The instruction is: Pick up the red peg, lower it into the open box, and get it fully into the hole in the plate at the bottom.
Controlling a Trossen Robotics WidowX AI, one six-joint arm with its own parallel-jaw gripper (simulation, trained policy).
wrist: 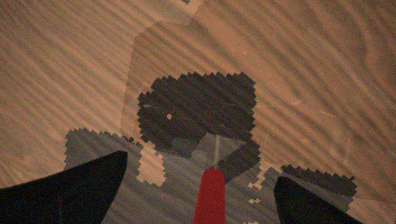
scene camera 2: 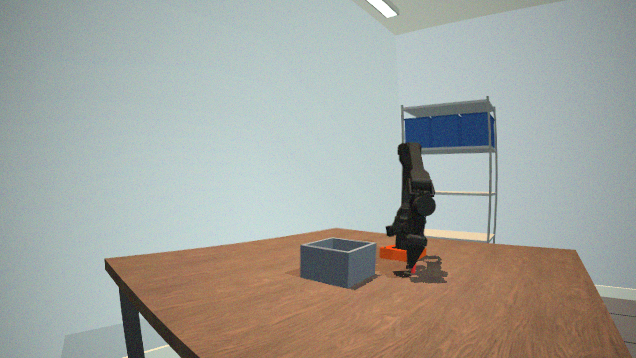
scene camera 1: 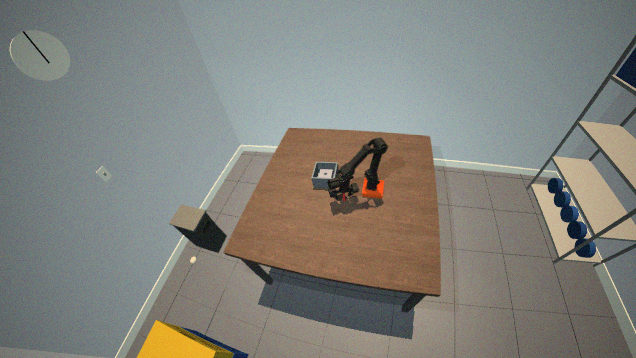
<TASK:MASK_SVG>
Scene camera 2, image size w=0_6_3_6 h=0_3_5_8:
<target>my gripper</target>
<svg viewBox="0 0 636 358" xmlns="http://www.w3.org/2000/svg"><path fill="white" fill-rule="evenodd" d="M408 215L407 219L403 220L403 223L396 222L391 226L386 226L388 237L402 235L402 240L405 240L403 243L406 246L409 269L414 267L428 241L424 236L425 223L427 223L426 217Z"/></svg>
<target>grey box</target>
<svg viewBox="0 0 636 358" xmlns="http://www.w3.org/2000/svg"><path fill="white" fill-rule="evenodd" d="M300 245L300 278L348 289L375 274L376 243L331 237Z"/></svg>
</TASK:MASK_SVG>
